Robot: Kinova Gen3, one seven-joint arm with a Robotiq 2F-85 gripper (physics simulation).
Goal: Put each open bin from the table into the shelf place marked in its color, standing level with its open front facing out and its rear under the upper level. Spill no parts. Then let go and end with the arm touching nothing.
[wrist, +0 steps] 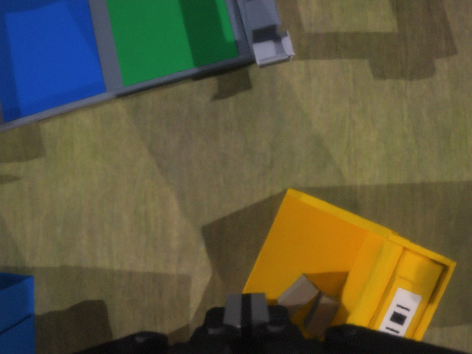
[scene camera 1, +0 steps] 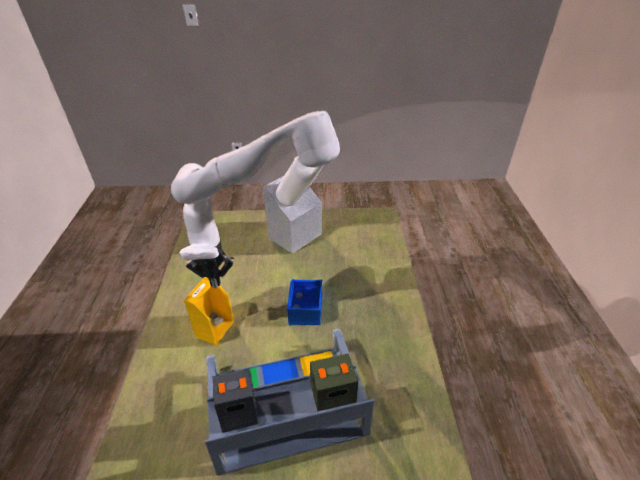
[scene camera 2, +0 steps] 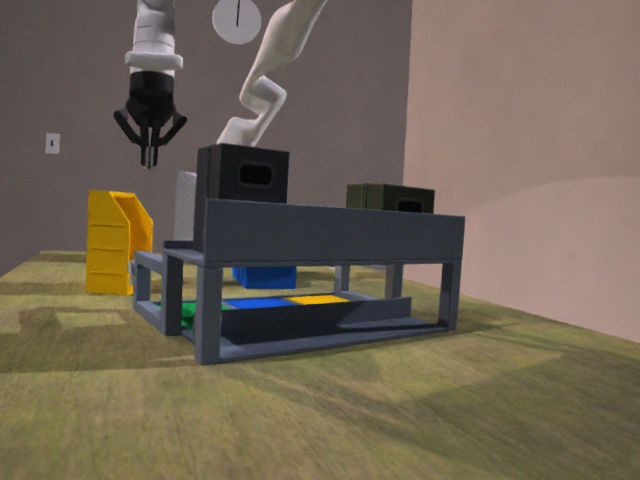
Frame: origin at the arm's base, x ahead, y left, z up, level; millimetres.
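Seen in the pictures: gripper, between the fingertips: (wrist: 247, 319) (scene camera 1: 216, 286) (scene camera 2: 148, 169); arm's base, origin of its link: (scene camera 1: 288, 195).
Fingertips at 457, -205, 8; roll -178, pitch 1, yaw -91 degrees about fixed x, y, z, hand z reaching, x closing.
Observation:
Offsets run from my fingertips to a thing's top centre, as dx, dy, dz. "*": to the spot under its first point.
The yellow bin {-22, -41, -36} (scene camera 1: 199, 316) (scene camera 2: 108, 242) (wrist: 310, 240) stands tall on one end on the table, its opening turned sideways. Grey parts {* -41, -34, -189} (wrist: 300, 295) lie low inside it. My gripper (scene camera 1: 214, 283) (scene camera 2: 148, 166) (wrist: 247, 319) is shut and empty, pointing down. Its tips are higher than the bin's top in the second scene view. The blue bin {* -17, +239, -170} (scene camera 1: 303, 316) (scene camera 2: 266, 277) (wrist: 17, 315) stands with its opening up, with parts inside. The shelf (scene camera 1: 289, 421) (scene camera 2: 336, 232) (wrist: 107, 60) has green (scene camera 1: 253, 378) (scene camera 2: 199, 310) (wrist: 150, 40), blue {* +147, +163, -205} (scene camera 1: 279, 370) (scene camera 2: 258, 303) (wrist: 55, 55) and yellow (scene camera 1: 312, 363) (scene camera 2: 317, 299) places on its lower level.
A black box {+323, +76, +12} (scene camera 1: 232, 396) (scene camera 2: 224, 175) and a dark green box {+286, +304, -13} (scene camera 1: 333, 381) (scene camera 2: 372, 198) stand on the shelf's upper level. Posts stand at the shelf's ends. The arm's grey pedestal (scene camera 1: 294, 224) (scene camera 2: 185, 206) is behind the bins.

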